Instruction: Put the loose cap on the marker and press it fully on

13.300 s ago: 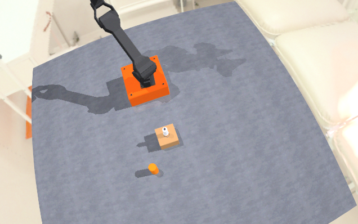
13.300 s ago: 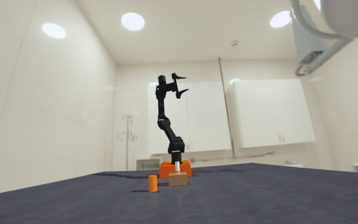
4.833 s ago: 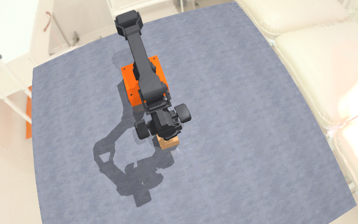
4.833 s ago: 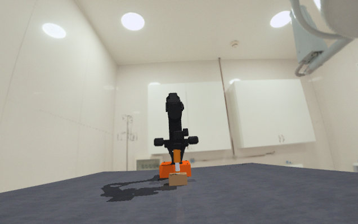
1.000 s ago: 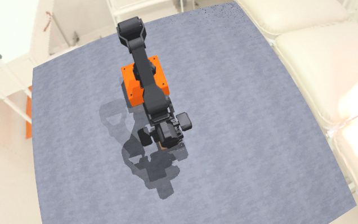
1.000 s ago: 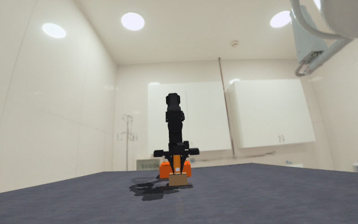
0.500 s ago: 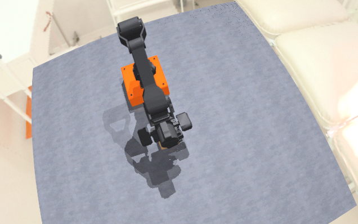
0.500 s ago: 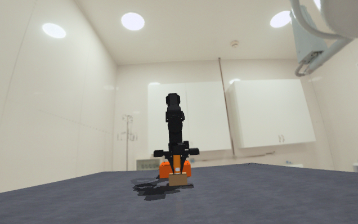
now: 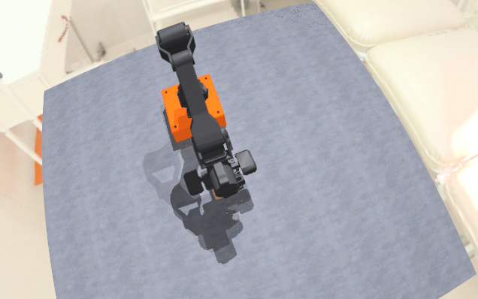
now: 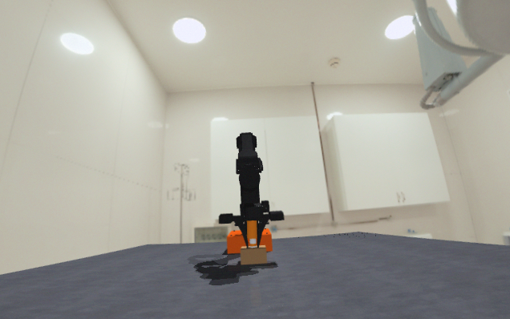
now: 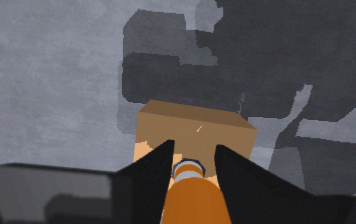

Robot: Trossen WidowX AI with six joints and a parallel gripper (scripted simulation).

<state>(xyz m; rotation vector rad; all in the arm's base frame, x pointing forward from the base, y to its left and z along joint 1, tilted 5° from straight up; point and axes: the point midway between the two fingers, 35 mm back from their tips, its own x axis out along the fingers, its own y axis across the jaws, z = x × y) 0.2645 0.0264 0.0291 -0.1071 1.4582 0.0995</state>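
My gripper tip is now 20 mm past the white marker and 30 mm below it. From my gripper tip the other things lie so: orange cap 20 mm behind, 50 mm above; then tan holder block 20 mm behind, 20 mm below.
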